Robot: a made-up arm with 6 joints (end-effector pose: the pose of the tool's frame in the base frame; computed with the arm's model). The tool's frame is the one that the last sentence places.
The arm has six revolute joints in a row. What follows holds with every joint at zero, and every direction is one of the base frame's. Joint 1 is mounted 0.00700 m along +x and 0.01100 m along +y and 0.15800 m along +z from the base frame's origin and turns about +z. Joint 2 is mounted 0.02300 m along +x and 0.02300 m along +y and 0.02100 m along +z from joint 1 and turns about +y. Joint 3 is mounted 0.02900 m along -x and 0.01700 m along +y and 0.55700 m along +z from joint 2 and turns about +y. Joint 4 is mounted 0.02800 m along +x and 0.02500 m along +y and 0.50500 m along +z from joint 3 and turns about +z. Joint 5 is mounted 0.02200 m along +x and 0.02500 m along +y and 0.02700 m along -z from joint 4 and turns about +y. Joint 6 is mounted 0.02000 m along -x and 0.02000 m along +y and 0.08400 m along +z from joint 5 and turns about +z. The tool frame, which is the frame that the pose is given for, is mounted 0.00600 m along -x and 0.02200 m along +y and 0.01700 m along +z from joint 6; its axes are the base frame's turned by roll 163.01, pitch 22.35 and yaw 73.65 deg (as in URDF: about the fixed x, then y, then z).
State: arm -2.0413 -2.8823 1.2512 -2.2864 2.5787 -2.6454
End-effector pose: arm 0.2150 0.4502 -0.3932 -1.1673 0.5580 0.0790
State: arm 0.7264 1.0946 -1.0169 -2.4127 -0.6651 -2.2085
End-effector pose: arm 0.4353 0.4769 1.0103 0.9630 -2.9155 0.3902
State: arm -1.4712 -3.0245 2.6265 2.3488 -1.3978 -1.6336
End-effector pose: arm -0.0338 0.1708 0.0993 -2.7285 -0.9005 -1.1670
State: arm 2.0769 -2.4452 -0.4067 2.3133 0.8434 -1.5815
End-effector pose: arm 0.1076 -0.3840 -0.8096 1.4819 -0.3567 2.5347
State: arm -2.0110 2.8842 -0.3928 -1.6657 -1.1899 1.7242
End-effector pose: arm -0.0400 -0.4365 -0.7759 -1.0253 -1.3525 0.1709
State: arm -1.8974 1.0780 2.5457 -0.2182 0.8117 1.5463
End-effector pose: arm 0.0459 -0.1524 0.0028 0.6986 0.5330 -1.2180
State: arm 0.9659 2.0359 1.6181 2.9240 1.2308 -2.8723
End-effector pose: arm 0.1565 0.3415 -0.5415 0.3693 -1.4912 2.3878
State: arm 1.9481 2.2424 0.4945 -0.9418 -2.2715 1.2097
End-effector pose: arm -0.3141 0.5087 -0.5140 -2.5285 1.2320 -0.1265
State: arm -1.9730 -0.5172 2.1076 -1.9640 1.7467 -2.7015
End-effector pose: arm -0.1204 -0.1387 0.6330 2.2800 -0.6432 0.8266
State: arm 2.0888 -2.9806 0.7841 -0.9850 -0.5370 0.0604
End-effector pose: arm 0.1355 -0.5095 -0.6542 -1.1942 -0.5984 -1.5673
